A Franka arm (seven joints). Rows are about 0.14 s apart.
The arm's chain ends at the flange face. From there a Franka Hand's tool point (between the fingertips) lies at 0.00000 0.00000 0.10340 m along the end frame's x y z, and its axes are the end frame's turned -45 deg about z.
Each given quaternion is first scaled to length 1.
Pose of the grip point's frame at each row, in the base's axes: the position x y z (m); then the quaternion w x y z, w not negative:
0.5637 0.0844 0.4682 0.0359 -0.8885 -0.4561 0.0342
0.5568 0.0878 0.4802 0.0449 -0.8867 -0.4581 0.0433
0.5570 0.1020 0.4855 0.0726 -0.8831 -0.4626 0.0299
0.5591 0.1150 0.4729 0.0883 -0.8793 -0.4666 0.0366
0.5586 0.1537 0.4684 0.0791 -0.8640 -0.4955 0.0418
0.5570 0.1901 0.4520 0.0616 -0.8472 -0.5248 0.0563
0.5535 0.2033 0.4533 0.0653 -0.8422 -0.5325 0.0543
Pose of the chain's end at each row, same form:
0.5734 0.0810 0.5711 0.0201 -0.9954 -0.0814 0.0453
0.5690 0.0837 0.5828 0.0249 -0.9945 -0.0839 0.0572
0.5694 0.0916 0.5876 0.0556 -0.9929 -0.0894 0.0554
0.5743 0.1025 0.5744 0.0676 -0.9909 -0.0946 0.0676
0.5742 0.1439 0.5701 0.0571 -0.9878 -0.1271 0.0689
0.5735 0.1854 0.5540 0.0354 -0.9835 -0.1606 0.0756
0.5701 0.1979 0.5552 0.0395 -0.9818 -0.1697 0.0752

